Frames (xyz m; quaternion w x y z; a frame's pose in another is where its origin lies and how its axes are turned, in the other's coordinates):
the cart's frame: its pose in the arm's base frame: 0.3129 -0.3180 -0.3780 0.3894 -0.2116 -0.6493 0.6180
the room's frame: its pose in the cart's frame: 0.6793 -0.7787 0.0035 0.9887 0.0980 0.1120 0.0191
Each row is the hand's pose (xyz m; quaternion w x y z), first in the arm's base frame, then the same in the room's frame.
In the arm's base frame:
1: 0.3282 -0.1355 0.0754 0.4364 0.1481 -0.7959 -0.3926
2: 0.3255 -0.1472 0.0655 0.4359 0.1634 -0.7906 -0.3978
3: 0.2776 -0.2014 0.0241 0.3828 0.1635 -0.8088 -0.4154
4: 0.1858 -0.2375 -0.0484 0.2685 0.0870 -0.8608 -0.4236
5: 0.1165 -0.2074 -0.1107 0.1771 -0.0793 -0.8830 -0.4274
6: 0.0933 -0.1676 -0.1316 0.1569 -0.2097 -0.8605 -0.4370
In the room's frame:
1: -0.3848 0.3433 -0.2647 0.3326 -0.5542 -0.1368 -0.7507
2: -0.3956 0.3535 -0.2600 0.3222 -0.5465 -0.1434 -0.7596
3: -0.4295 0.4086 -0.2074 0.2955 -0.5812 -0.1758 -0.7375
4: -0.4333 0.5081 -0.1362 0.2839 -0.6844 -0.2086 -0.6384
5: -0.3867 0.5906 -0.1115 0.2926 -0.8017 -0.1573 -0.4968
6: -0.3448 0.6185 -0.1171 0.2978 -0.8580 -0.0693 -0.4127

